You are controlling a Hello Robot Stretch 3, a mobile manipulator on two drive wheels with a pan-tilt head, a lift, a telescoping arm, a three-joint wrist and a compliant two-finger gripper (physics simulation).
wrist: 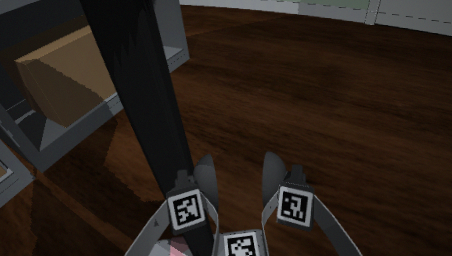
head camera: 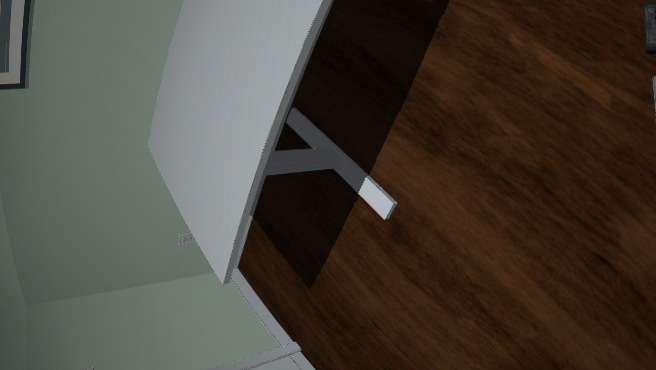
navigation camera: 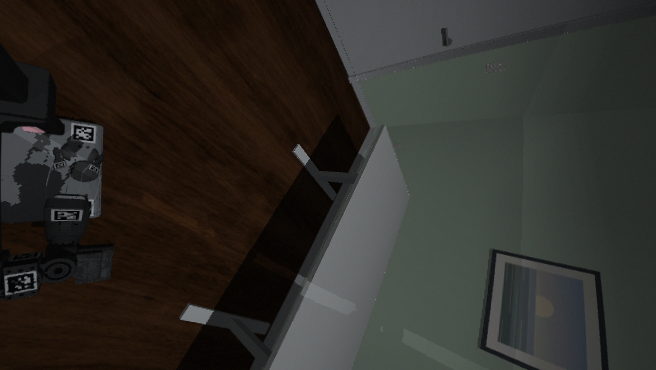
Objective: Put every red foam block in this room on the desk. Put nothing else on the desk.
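Where they show: gripper, fingertip midpoint: [wrist: 239, 172] [navigation camera: 81, 147]; robot's base, link origin: [navigation camera: 83, 169].
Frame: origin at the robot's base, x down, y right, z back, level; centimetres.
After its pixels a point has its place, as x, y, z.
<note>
The desk [head camera: 220, 115] @(-72.0, 10.8, -108.5) [navigation camera: 362, 235] @(-72.0, 25.7, -100.2) has a pale grey top and light legs, and stands against the green wall. Its visible top shows no object on it in the head or navigation view. My gripper [wrist: 239, 172] @(-46.3, -7.3, 0.0) is open, with a gap between its two dark rounded fingertips and dark wooden floor seen through it. No red foam block shows in these views. Part of the desk is cut off by the edges of the head and navigation views.
In the wrist view, a grey shelf unit [wrist: 176, 30] @(-17.7, -124.6, 18.7) holds a tan box [wrist: 75, 80] @(-21.5, -76.1, 52.7) beside my black mast [wrist: 145, 100] @(-50.8, -11.6, 6.5). My base [navigation camera: 92, 175] @(-17.6, 1.3, -2.3) and folded wrist are at the left of the navigation view. A framed picture [navigation camera: 562, 300] @(-161.1, 46.7, -148.7) hangs above the desk; a door [navigation camera: 400, 35] @(-60.0, -120.4, -157.6) is beyond it.
</note>
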